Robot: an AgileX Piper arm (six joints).
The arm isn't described. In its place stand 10 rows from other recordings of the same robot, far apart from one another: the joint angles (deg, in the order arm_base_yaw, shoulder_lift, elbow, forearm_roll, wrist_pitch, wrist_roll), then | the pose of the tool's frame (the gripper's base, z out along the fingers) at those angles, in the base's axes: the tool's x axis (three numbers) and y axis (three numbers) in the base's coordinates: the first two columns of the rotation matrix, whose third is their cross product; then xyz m.
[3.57, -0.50, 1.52, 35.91, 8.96, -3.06] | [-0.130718 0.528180 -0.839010 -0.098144 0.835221 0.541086 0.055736 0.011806 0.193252]
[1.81, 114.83, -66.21, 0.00, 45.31, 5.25] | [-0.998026 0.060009 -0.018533 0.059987 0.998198 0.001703 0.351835 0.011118 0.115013]
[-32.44, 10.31, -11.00, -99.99, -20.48, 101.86] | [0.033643 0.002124 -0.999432 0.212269 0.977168 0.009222 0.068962 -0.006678 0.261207]
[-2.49, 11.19, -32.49, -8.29, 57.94, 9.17] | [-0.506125 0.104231 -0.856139 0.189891 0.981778 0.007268 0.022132 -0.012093 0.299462]
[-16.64, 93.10, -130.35, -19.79, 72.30, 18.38] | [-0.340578 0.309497 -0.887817 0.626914 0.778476 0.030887 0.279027 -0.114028 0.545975]
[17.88, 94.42, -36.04, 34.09, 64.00, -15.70] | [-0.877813 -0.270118 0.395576 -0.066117 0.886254 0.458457 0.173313 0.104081 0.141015]
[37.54, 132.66, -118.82, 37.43, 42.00, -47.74] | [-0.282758 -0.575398 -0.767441 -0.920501 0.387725 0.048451 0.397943 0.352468 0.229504]
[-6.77, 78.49, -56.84, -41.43, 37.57, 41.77] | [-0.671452 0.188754 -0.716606 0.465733 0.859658 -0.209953 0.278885 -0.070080 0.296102]
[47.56, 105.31, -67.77, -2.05, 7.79, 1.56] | [-0.430661 -0.483157 -0.762293 -0.739047 0.673588 -0.009406 0.273214 0.298135 0.209935]
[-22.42, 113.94, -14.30, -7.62, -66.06, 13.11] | [-0.389489 0.347206 -0.853081 0.353403 0.911665 0.209697 0.217446 -0.077783 0.070252]
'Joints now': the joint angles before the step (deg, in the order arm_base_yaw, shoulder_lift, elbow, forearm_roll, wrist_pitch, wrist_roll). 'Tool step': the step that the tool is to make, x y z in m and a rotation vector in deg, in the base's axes. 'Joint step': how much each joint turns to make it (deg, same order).
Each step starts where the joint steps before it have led.
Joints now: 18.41, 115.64, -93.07, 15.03, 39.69, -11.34
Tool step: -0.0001, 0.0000, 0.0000, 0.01, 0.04, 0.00
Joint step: 0.00, -0.01, 0.01, 0.02, 0.03, 0.00
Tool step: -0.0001, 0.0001, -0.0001, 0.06, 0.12, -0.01
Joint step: 0.00, 0.01, -0.01, 0.08, 0.10, 0.01
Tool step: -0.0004, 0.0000, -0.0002, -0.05, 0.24, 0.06
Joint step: 0.01, -0.01, 0.02, 0.01, 0.25, 0.01
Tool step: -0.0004, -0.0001, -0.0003, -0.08, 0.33, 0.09
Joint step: -0.01, 0.01, -0.02, 0.01, 0.36, -0.02
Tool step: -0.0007, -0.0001, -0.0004, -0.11, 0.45, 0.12
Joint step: 0.00, -0.01, 0.02, 0.01, 0.47, -0.01
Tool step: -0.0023, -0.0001, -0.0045, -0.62, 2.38, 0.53
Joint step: 0.00, 0.38, -0.02, -0.02, 2.17, 0.02
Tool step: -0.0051, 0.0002, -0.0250, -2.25, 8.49, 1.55
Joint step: 0.00, 2.69, 0.02, 0.01, 6.27, -0.01
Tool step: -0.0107, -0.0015, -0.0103, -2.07, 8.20, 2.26
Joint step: 0.00, 0.96, -0.03, -0.01, 7.85, -0.36
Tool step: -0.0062, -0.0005, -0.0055, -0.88, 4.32, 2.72
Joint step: 0.00, 0.62, 0.02, 0.44, 4.33, -1.90
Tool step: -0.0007, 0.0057, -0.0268, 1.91, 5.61, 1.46
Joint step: 0.00, 3.77, 0.01, 3.92, 1.74, -2.69
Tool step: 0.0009, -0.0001, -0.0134, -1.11, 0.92, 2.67
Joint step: 0.09, 1.82, -0.14, -0.84, 0.21, -2.23
